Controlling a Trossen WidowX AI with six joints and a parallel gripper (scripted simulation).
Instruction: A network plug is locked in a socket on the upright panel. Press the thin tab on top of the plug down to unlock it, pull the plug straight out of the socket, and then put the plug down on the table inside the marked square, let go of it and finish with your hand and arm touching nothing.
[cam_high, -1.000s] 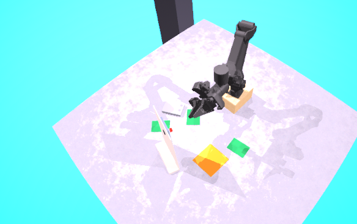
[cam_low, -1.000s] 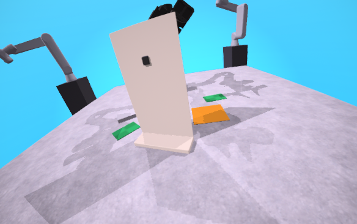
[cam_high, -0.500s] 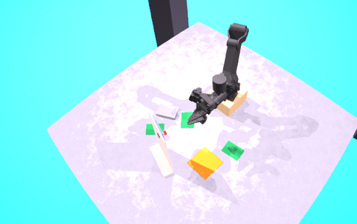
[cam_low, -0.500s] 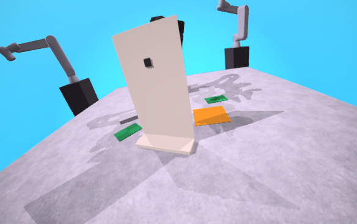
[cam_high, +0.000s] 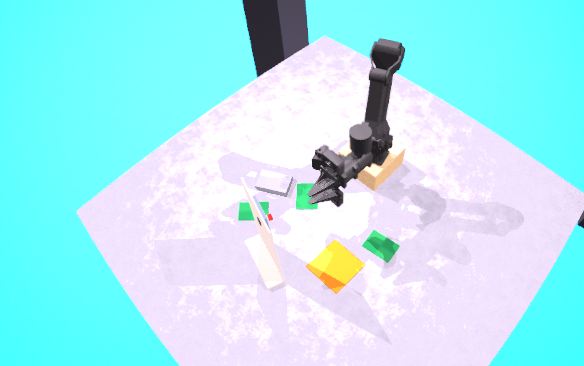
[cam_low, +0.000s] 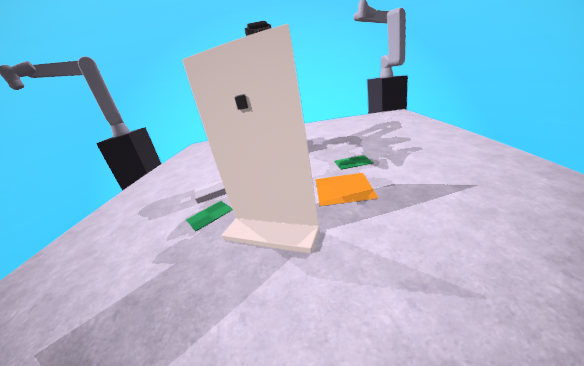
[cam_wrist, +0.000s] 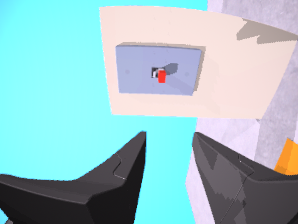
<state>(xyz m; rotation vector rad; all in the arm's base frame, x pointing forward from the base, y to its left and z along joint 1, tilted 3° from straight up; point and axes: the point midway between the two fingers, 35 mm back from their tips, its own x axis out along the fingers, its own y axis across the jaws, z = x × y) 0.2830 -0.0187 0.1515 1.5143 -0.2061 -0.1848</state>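
Right now the network plug is 10 cm ahead of my gripper tip and 6 cm to the right of it. Also, from my gripper tip: upright panel (12 cm ahead, 8 cm below, 7 cm to the right); marked orange square (22 cm below, 10 cm to the left, 4 cm ahead); flat grey block (22 cm to the right, 21 cm below, 10 cm behind).
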